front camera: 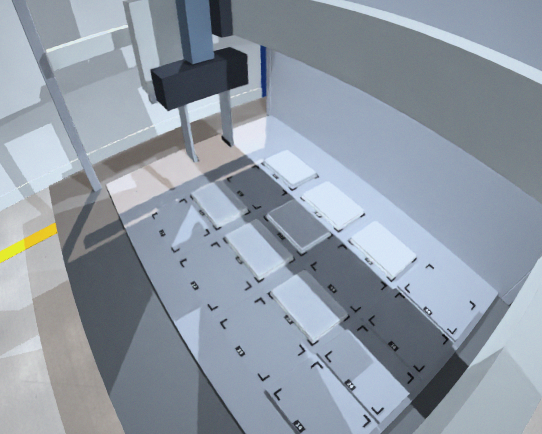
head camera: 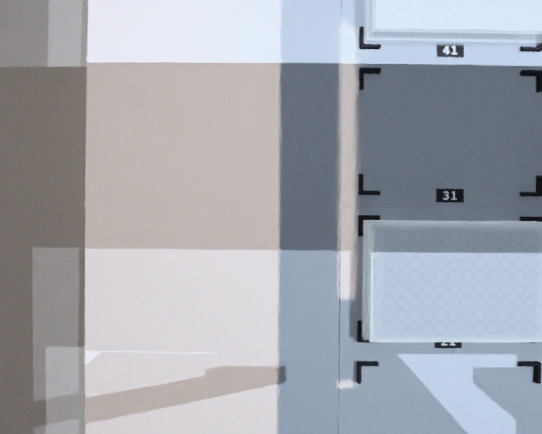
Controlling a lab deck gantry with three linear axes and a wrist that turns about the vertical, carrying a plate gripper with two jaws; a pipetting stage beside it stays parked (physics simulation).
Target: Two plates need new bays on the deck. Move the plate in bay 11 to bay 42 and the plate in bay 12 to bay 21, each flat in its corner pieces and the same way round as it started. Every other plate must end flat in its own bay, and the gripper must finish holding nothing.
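Places are measured from the robot's base along level axes (x up, y right, z ahead), in millimetres.
Where they show: gripper, fingertip midpoint: (front camera: 210,149); robot's base, origin of the base link: (front camera: 153,215).
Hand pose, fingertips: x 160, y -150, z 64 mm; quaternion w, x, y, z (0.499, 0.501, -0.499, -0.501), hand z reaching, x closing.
Observation:
Each offset is from my fingertips to the centre of the thing. "*": to the spot under its first point.
A pale plate {dz +0, dx -153, dy +0 mm} (front camera: 218,204) (head camera: 455,295) lies flat within the corner pieces of bay 21. Another pale plate {dz +164, dx -153, dy -214 mm} (front camera: 332,205) lies flat in bay 42. Bay 11 {* dz -1, dx -160, dy +151 mm} (front camera: 162,232) and bay 12 {* dz +164, dx -160, dy +153 mm} (front camera: 194,285) hold no plate; the upper corner pieces of bay 11 also show in the head view. My gripper (front camera: 211,151) is open, its two jaws apart with nothing between them. It hangs raised beyond the far left end of the deck, away from the plates. The gripper does not show in the head view.
Other plates lie flat in bay 41 {* dz +10, dx -146, dy -209 mm} (front camera: 290,168) (head camera: 455,15), bay 43 {* dz +329, dx -146, dy -207 mm} (front camera: 382,248), bay 32 {* dz +171, dx -146, dy -102 mm} (front camera: 298,225), bay 22 {* dz +172, dx -146, dy +6 mm} (front camera: 257,249) and bay 23 {* dz +332, dx -146, dy +5 mm} (front camera: 308,305). Bay 31 {* dz +0, dx -160, dy -61 mm} (front camera: 240,193) (head camera: 450,130) holds no plate. An upright post (front camera: 62,105) stands at the left, and a wall (front camera: 390,135) runs behind the deck.

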